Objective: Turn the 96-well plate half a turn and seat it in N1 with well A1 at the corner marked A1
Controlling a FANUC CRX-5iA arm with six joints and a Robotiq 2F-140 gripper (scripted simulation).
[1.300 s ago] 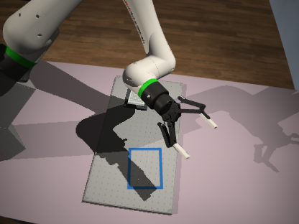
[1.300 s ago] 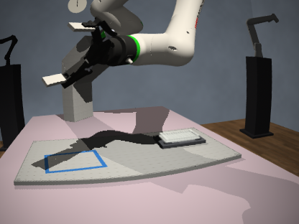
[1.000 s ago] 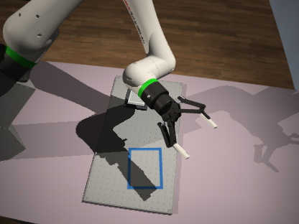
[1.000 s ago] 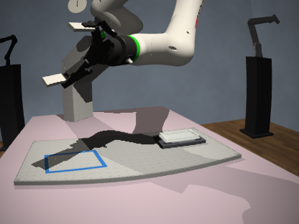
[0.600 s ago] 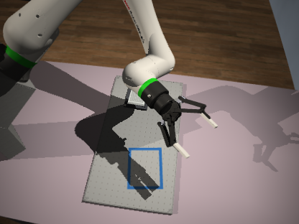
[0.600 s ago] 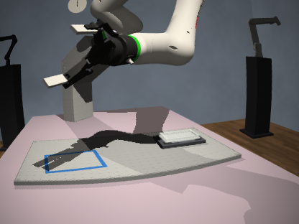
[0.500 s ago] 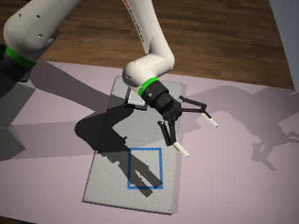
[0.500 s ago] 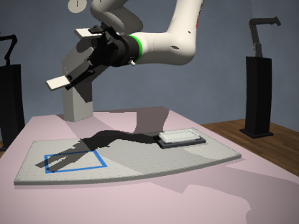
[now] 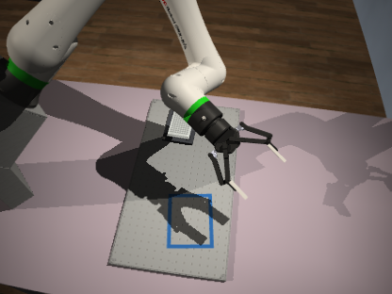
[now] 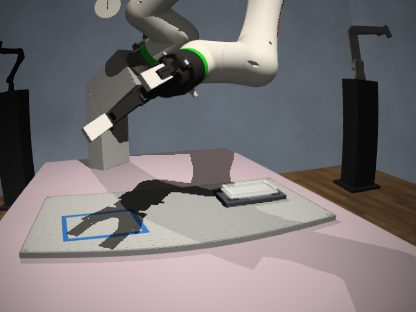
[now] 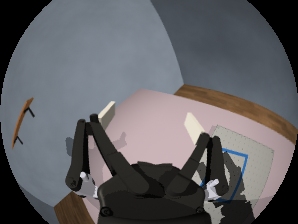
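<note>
Right now my hand is 330 mm past the white 96-well plate, 290 mm to the right of it and 240 mm above it. From my hand the other things lie so: dark plate nest N1 (330 mm behind, 290 mm to the left, 250 mm below).
</note>
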